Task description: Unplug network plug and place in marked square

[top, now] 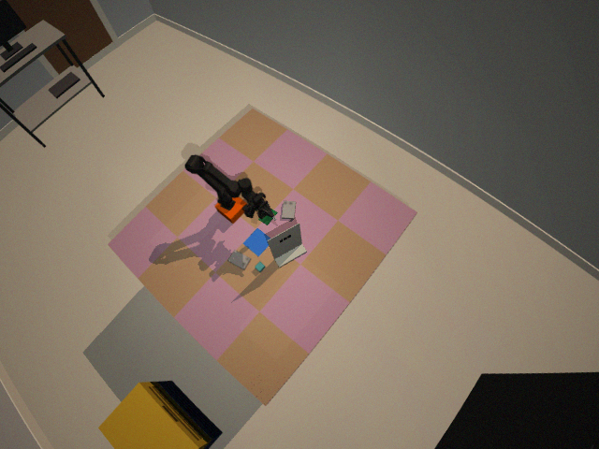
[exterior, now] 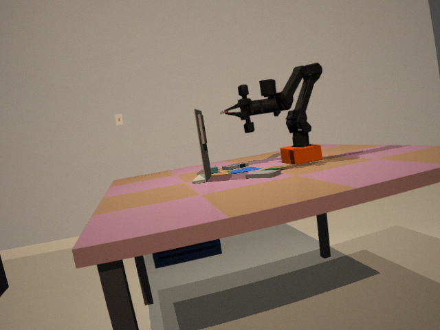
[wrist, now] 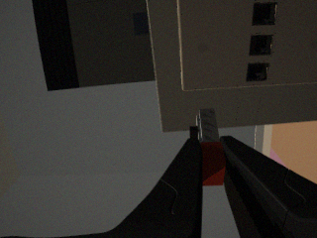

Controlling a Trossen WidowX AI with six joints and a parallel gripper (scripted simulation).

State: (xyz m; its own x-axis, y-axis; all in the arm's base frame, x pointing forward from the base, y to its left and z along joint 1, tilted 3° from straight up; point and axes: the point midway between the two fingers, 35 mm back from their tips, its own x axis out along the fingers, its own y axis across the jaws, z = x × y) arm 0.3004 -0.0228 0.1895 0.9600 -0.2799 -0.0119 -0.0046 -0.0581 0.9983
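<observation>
Now: gripper tip 9 cm past the blue marked square, 8 cm to the left of it and 25 cm above it. Round my gripper tip: red plug: right at my gripper tip; teal block: 20 cm to the right, 24 cm below; grey panel: 9 cm ahead, 6 cm to the right, 13 cm below.
</observation>
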